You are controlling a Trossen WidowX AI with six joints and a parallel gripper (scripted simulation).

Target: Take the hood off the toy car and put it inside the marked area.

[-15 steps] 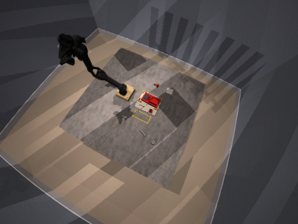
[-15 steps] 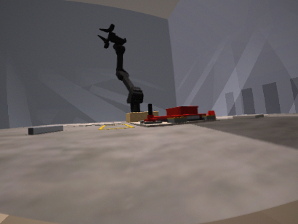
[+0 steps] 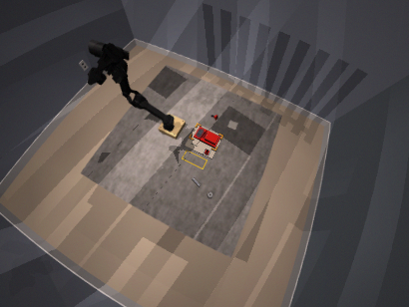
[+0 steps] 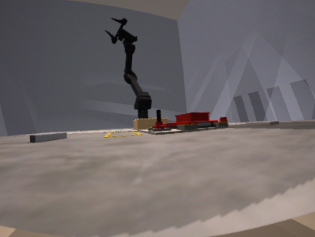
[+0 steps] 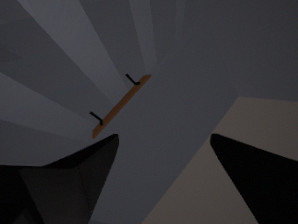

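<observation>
Right now my gripper tip is 400 mm short of the hood, 320 mm to the right of it and 680 mm above it. From my gripper tip the other things lie so: white tile: 490 mm ahead, 540 mm to the left, 720 mm below.
</observation>
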